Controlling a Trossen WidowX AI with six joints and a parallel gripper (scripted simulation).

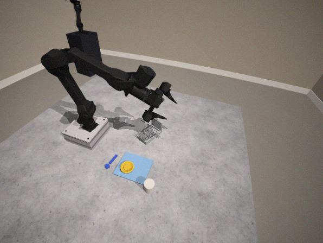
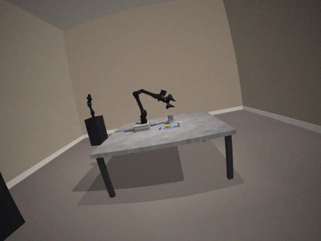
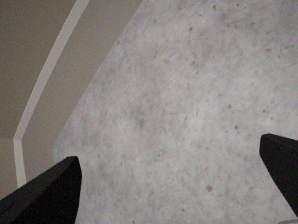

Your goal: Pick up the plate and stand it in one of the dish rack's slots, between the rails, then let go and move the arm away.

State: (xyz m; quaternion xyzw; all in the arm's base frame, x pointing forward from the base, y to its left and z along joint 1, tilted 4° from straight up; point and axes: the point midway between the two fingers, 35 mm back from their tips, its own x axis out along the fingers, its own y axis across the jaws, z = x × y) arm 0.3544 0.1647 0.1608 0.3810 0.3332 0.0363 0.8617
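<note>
Right now my gripper tip is 9 cm past the yellow plate, 24 cm to the left of it and 21 cm above it. Also, from my gripper tip: white cylinder (4 cm ahead, 27 cm to the right, 20 cm below); light blue mat (7 cm behind, 22 cm to the right, 22 cm below); grey dish rack (11 cm behind, 20 cm below).
</note>
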